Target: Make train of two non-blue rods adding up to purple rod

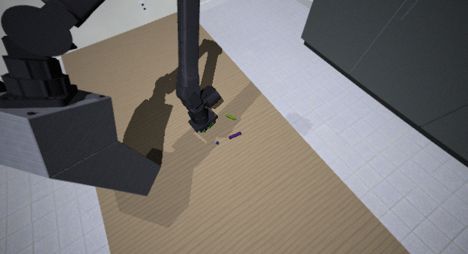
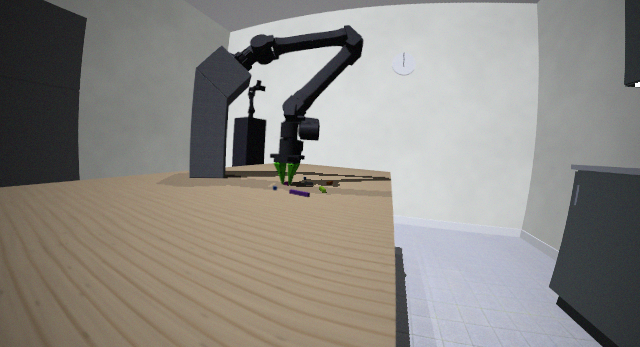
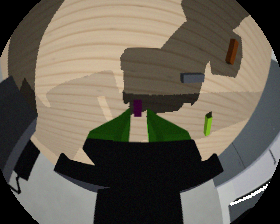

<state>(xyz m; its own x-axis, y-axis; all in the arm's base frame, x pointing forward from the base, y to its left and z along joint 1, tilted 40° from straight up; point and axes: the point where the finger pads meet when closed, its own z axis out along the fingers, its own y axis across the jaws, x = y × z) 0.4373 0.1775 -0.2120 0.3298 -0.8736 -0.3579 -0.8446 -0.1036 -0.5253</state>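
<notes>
My gripper is now 1 cm to the right of the magenta rod and 1 cm above it. Round my hand: lime rod: 13 cm ahead, 2 cm to the left, 1 cm below; grey rod: 7 cm to the left, 4 cm ahead, 1 cm below; purple rod: 12 cm ahead, 8 cm to the right, 1 cm below.
</notes>
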